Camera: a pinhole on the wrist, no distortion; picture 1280 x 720 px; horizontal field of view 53.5 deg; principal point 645.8 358.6 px. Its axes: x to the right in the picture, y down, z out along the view. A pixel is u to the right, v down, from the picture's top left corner.
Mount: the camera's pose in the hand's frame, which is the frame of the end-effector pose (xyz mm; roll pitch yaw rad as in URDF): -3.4 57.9 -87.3 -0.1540 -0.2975 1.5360
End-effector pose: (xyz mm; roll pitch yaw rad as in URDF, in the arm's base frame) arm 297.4 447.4 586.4 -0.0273 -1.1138 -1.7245
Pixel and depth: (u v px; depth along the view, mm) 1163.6 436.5 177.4
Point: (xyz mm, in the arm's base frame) 392.8 539.6 593.0
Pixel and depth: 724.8 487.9 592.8
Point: 316.7 947.9 654.4
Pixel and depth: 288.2 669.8 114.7
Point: 298.8 476.8 544.0
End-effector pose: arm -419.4 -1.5 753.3 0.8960 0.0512 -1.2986
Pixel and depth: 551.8 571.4 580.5
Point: -880.8 63.9 924.8
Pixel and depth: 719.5 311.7 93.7
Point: -403.8 16.9 784.4
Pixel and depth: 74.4 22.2 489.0
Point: -838.9 -155.5 721.6
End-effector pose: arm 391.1 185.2 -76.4 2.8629 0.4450 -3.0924
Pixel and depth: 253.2 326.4 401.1
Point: 579.6 96.4 -315.6
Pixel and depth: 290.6 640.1 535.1
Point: 763.3 82.6 -351.1
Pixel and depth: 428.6 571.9 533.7
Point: 734.7 138.6 -368.4
